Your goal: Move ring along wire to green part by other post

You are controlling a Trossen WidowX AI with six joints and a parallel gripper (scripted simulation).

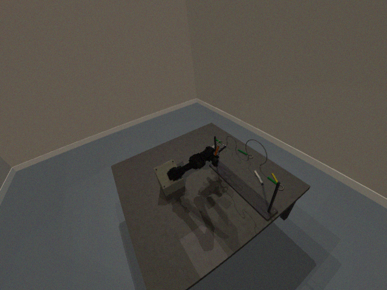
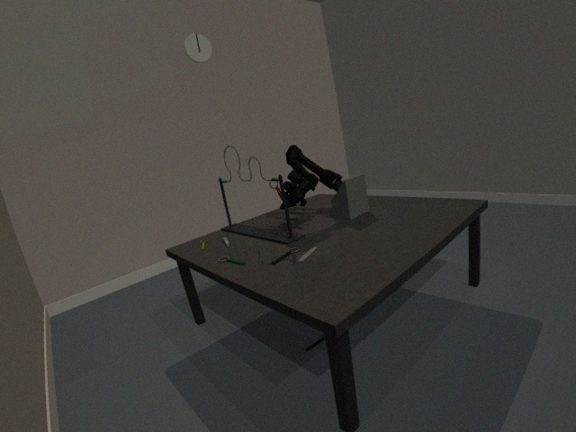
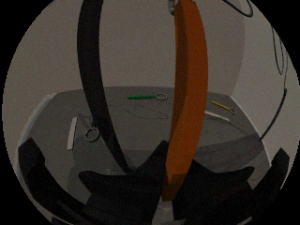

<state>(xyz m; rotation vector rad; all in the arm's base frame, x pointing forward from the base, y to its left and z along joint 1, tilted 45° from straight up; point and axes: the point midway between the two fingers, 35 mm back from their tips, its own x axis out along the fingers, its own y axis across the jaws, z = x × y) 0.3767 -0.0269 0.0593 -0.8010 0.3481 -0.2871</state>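
The ring with orange handle is 100 mm above my gripper tip and 10 mm behind it. Also, from my gripper tip: green-handled ring (330 mm ahead, 150 mm below, 10 mm to the right); black-handled ring (200 mm to the left, 150 mm below, 150 mm ahead); ruler (280 mm to the left, 150 mm below, 110 mm ahead).
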